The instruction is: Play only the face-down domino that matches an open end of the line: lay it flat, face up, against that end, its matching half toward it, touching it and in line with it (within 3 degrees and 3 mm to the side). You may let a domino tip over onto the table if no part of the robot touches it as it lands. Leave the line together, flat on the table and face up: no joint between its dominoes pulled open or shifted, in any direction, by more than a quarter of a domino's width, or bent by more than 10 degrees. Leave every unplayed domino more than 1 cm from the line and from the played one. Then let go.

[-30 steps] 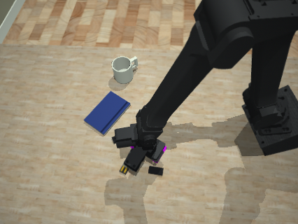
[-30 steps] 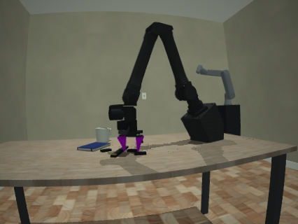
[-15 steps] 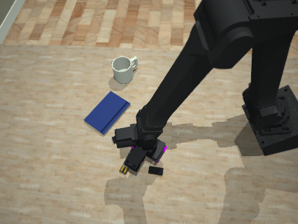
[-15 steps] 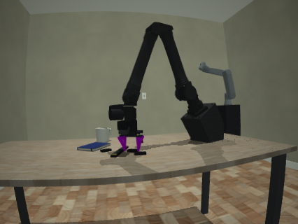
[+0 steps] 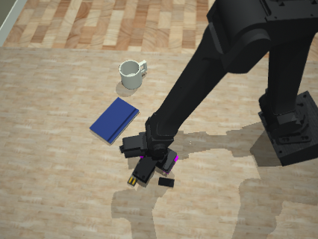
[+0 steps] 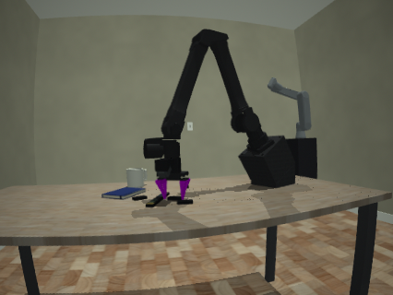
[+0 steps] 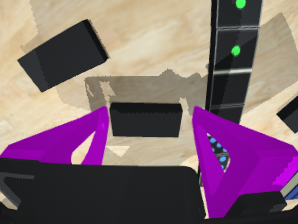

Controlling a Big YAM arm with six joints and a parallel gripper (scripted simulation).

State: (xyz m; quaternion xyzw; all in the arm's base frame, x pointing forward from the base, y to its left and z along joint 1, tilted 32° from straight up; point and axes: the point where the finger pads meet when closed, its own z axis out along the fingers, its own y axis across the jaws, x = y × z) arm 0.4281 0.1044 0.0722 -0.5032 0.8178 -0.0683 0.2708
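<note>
My gripper is now 10 mm past the black domino and 10 mm above it. Round my hand: white mug: 160 mm ahead, 340 mm to the right, 30 mm above; then blue book: 200 mm ahead, 150 mm to the right.
</note>
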